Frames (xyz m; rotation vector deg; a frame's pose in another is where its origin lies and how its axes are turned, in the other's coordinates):
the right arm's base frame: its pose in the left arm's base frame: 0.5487 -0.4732 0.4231 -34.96 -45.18 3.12
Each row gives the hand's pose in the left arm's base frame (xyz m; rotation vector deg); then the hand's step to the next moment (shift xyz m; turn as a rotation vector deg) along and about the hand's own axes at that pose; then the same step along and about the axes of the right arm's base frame.
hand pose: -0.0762 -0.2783 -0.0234 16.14 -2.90 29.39
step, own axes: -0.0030 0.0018 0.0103 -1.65 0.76 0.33
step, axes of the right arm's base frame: 0.0034 -0.0082 0.0063 -1.15 -0.69 1.27
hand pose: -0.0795 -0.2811 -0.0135 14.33 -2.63 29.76
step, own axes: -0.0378 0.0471 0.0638 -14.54 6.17 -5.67
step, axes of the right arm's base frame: 0.0066 -0.0417 0.0770 -15.05 -0.15 7.42
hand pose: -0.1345 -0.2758 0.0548 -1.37 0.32 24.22
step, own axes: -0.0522 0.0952 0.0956 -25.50 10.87 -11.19
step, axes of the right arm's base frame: 0.0173 -0.0093 0.1433 -27.21 0.41 12.36
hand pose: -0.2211 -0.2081 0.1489 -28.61 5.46 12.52
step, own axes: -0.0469 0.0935 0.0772 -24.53 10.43 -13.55
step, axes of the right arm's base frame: 0.0032 0.0622 0.1141 -28.19 0.53 9.96
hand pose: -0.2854 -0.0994 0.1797 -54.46 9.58 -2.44
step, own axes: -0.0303 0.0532 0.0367 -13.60 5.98 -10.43
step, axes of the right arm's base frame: -0.0135 0.0582 0.0391 -17.75 -0.67 3.75
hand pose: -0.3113 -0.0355 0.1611 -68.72 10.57 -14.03
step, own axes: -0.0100 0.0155 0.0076 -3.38 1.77 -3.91
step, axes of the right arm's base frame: -0.0080 0.0175 0.0052 -5.41 -0.73 0.23
